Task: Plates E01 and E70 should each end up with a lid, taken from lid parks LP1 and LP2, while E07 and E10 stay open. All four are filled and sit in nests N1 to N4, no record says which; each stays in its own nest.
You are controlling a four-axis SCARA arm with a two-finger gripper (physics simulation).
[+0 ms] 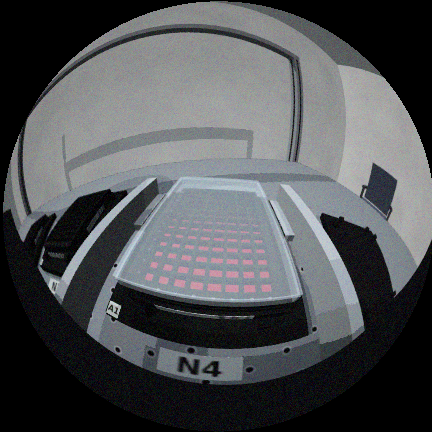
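A clear lid is held level between the finger pads of my gripper, which is shut on its two long sides. The lid lies over a black plate with pink-filled wells, which show through it. Lid and plate look lined up and very close; I cannot tell whether they touch. The plate is in a black nest with an A1 tag at its left front corner and the label N4 in front. A thin pale strip shows on the plate's front side, too edge-on to read, so the plate's number is hidden.
Left of my left finger stands a black plate in its nest, with a partly hidden label starting with N. Another black object is at the far left. A black holder is right of my right finger. A chair stands beyond the table.
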